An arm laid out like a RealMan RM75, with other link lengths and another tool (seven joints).
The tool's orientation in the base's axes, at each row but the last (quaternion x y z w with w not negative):
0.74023, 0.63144, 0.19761, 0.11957
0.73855, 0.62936, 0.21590, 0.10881
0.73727, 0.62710, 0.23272, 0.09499
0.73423, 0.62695, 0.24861, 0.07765
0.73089, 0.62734, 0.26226, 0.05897
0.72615, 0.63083, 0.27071, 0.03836
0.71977, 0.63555, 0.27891, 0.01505
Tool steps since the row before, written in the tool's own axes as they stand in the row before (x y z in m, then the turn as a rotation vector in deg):
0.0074, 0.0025, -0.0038, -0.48, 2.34, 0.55
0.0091, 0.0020, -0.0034, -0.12, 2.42, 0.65
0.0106, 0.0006, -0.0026, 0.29, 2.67, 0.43
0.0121, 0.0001, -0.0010, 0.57, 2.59, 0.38
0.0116, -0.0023, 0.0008, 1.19, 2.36, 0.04
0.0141, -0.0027, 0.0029, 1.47, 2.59, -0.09
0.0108, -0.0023, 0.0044, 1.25, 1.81, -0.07
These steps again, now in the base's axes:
0.0015, 0.0066, 0.0055, 2.26, -0.84, 0.44
0.0013, 0.0081, 0.0055, 2.42, -0.49, 0.45
0.0004, 0.0098, 0.0049, 2.58, -0.18, 0.84
0.0007, 0.0114, 0.0041, 2.51, 0.10, 0.93
-0.0008, 0.0117, 0.0019, 2.20, 0.65, 1.31
-0.0003, 0.0146, 0.0013, 2.36, 0.83, 1.61
0.0002, 0.0119, -0.0004, 1.66, 0.78, 1.22

